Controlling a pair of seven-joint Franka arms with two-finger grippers.
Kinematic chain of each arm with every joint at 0, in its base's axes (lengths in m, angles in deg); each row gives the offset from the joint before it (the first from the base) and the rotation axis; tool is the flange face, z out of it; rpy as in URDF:
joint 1: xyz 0 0 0.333 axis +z
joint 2: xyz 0 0 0 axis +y
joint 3: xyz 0 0 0.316 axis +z
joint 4: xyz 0.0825 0 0 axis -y
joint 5: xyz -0.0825 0 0.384 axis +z
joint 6: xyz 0 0 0 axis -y
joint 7: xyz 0.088 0 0 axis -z
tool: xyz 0 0 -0.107 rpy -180 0 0
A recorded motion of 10 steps. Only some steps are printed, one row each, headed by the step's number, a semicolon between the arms.
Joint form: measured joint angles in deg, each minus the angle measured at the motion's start. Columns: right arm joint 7, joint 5, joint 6, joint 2, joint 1, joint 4, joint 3; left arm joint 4, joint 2, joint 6, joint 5, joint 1, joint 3, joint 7.
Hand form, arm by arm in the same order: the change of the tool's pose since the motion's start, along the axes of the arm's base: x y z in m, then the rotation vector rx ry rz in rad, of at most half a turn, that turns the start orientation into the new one. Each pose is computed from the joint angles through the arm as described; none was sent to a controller.
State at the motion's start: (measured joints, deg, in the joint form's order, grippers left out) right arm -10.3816 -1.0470 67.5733 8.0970 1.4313 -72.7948 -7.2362; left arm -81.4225 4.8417 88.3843 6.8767 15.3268 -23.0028 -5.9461
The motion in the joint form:
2: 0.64 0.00 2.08 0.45 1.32 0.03 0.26; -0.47 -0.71 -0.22 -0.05 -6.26 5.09 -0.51
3: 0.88 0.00 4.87 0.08 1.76 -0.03 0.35; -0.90 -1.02 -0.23 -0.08 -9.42 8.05 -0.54
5: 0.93 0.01 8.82 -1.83 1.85 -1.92 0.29; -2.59 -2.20 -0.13 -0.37 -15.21 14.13 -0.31
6: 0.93 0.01 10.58 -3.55 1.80 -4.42 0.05; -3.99 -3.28 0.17 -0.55 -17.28 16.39 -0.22
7: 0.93 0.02 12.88 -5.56 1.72 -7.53 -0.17; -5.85 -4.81 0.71 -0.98 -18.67 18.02 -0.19
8: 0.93 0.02 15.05 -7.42 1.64 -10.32 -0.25; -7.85 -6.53 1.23 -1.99 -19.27 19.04 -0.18
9: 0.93 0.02 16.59 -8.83 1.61 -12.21 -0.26; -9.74 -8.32 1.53 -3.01 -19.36 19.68 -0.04
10: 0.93 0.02 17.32 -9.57 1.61 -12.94 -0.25; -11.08 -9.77 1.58 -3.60 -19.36 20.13 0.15
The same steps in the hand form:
2: 0.0082 0.0148 -0.0019 -0.0053 -0.0290 0.0179; -0.0050 -0.0149 0.0013 0.0097 0.0006 -0.0118
3: 0.0123 0.0195 0.0046 -0.0093 -0.0830 0.0247; -0.0068 -0.0185 0.0002 0.0146 0.0034 -0.0150
5: 0.0103 0.0186 0.0138 -0.0107 -0.1521 0.0259; -0.0126 -0.0187 -0.0026 0.0211 0.0118 -0.0151
6: 0.0047 0.0149 0.0135 -0.0092 -0.1692 0.0210; -0.0178 -0.0177 -0.0031 0.0221 0.0126 -0.0142
7: -0.0015 0.0110 0.0115 -0.0070 -0.1902 0.0161; -0.0251 -0.0162 -0.0028 0.0174 0.0099 -0.0119
8: -0.0074 0.0085 0.0101 -0.0049 -0.2118 0.0136; -0.0334 -0.0136 -0.0022 0.0014 0.0080 -0.0064
9: -0.0122 0.0074 0.0105 -0.0034 -0.2303 0.0132; -0.0424 -0.0095 -0.0005 -0.0151 0.0069 -0.0004
10: -0.0149 0.0072 0.0127 -0.0027 -0.2432 0.0135; -0.0501 -0.0057 0.0019 -0.0247 0.0054 0.0037

